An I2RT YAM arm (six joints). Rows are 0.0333 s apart.
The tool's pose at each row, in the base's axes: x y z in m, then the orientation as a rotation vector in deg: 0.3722 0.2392 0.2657 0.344 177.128 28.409; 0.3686 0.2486 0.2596 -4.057 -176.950 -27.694; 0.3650 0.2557 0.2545 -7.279 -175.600 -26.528; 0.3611 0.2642 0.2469 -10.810 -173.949 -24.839; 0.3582 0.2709 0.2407 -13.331 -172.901 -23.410; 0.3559 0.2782 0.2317 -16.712 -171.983 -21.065; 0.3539 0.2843 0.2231 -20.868 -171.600 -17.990; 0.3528 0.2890 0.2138 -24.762 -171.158 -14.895; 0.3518 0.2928 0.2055 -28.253 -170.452 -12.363; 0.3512 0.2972 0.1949 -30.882 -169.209 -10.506; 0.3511 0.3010 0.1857 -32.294 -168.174 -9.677; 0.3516 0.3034 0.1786 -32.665 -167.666 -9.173; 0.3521 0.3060 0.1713 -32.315 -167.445 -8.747; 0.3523 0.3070 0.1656 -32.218 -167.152 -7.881; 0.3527 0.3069 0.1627 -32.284 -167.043 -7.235; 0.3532 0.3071 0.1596 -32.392 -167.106 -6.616
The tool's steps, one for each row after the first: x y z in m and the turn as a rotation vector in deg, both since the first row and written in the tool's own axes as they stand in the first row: 0.0037 0.0070 0.0087 0.449 1.063 2.574; 0.0074 0.0122 0.0157 1.071 2.121 4.866; 0.0114 0.0178 0.0256 2.012 3.424 7.445; 0.0144 0.0223 0.0335 2.851 4.202 9.282; 0.0168 0.0264 0.0443 4.311 4.747 11.669; 0.0190 0.0295 0.0544 6.303 4.583 14.443; 0.0202 0.0310 0.0647 8.311 4.389 17.049; 0.0213 0.0320 0.0737 9.939 4.377 19.445; 0.0220 0.0329 0.0851 11.105 4.975 21.432; 0.0222 0.0336 0.0951 11.608 5.613 22.599; 0.0218 0.0337 0.1026 11.923 6.019 22.976; 0.0214 0.0339 0.1103 12.202 6.354 22.825; 0.0213 0.0331 0.1161 12.774 6.704 22.858; 0.0209 0.0321 0.1188 13.205 6.818 22.937; 0.0204 0.0313 0.1218 13.625 6.751 22.996
